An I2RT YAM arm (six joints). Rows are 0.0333 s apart.
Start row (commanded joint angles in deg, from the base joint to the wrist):
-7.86, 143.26, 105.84, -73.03, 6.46, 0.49
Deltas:
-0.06, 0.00, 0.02, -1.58, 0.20, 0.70
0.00, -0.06, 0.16, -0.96, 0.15, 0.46
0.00, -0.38, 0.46, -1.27, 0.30, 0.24
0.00, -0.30, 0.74, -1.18, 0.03, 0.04
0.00, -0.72, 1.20, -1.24, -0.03, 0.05
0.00, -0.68, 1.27, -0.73, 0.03, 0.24
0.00, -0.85, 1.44, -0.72, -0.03, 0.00
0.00, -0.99, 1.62, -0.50, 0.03, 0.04
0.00, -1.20, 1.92, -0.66, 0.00, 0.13
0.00, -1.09, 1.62, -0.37, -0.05, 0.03
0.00, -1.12, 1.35, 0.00, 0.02, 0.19
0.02, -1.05, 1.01, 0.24, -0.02, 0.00
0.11, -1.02, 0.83, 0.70, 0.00, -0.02
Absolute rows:
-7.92, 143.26, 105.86, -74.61, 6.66, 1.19
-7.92, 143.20, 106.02, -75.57, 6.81, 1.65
-7.92, 142.82, 106.48, -76.84, 7.11, 1.89
-7.92, 142.52, 107.22, -78.02, 7.14, 1.93
-7.92, 141.80, 108.42, -79.26, 7.11, 1.98
-7.92, 141.12, 109.69, -79.99, 7.14, 2.22
-7.92, 140.27, 111.13, -80.71, 7.11, 2.22
-7.92, 139.28, 112.75, -81.21, 7.14, 2.26
-7.92, 138.08, 114.67, -81.87, 7.14, 2.39
-7.92, 136.99, 116.29, -82.24, 7.09, 2.42
-7.92, 135.87, 117.64, -82.24, 7.11, 2.61
-7.90, 134.82, 118.65, -82.00, 7.09, 2.61
-7.79, 133.80, 119.48, -81.30, 7.09, 2.59

